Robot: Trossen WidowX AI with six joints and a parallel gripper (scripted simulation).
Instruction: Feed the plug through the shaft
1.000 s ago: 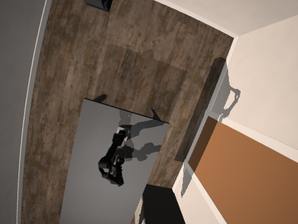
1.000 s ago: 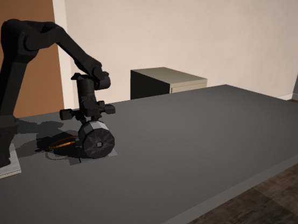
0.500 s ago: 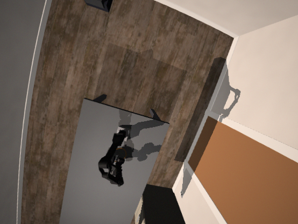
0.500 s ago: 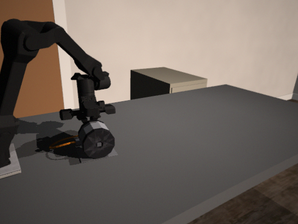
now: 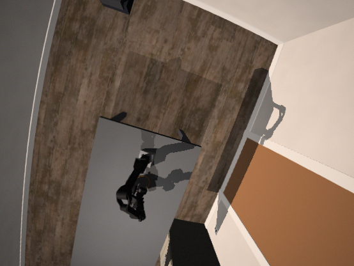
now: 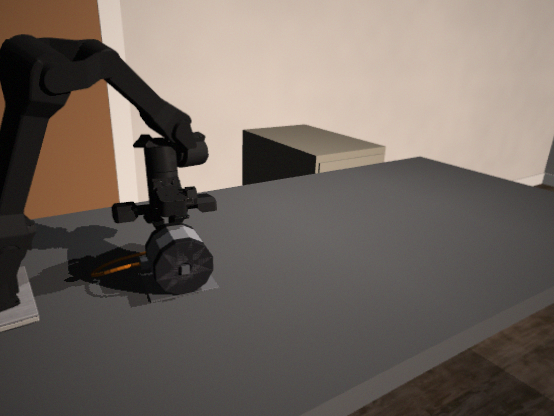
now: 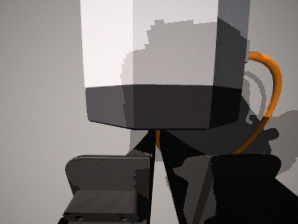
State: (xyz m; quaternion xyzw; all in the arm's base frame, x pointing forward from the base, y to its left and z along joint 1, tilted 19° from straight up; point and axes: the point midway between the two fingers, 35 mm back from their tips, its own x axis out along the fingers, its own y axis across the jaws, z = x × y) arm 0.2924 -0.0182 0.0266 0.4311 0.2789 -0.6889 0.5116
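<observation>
The grey plug is 3 cm behind my hand, 11 cm to the right of it and 2 cm below it. From my hand the other things lie so: thin grey plate 2 cm behind, 7 cm to the right, 7 cm below.
</observation>
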